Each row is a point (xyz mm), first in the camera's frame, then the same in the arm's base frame.
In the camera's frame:
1: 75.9 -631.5 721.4
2: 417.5 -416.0 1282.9
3: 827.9 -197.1 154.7
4: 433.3 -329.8 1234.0
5: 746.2 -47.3 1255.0
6: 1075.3 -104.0 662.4
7: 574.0 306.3 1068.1
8: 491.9 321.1 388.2
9: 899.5 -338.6 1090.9
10: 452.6 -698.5 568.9
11: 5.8 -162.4 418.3
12: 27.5 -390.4 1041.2
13: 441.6 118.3 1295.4
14: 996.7 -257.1 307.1
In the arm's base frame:
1: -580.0 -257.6 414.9
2: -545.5 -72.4 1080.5
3: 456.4 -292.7 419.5
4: -469.0 -12.7 1054.6
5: -131.4 121.4 1269.6
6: 398.3 -191.9 979.9
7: 6.6 462.0 1036.1
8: 324.0 353.8 438.7
9: -64.4 -235.5 1211.4
10: -259.9 -499.4 508.6
11: -254.5 119.8 153.2
12: -679.6 48.6 657.9
13: -295.2 397.6 1132.6
14: 466.6 -378.0 638.5

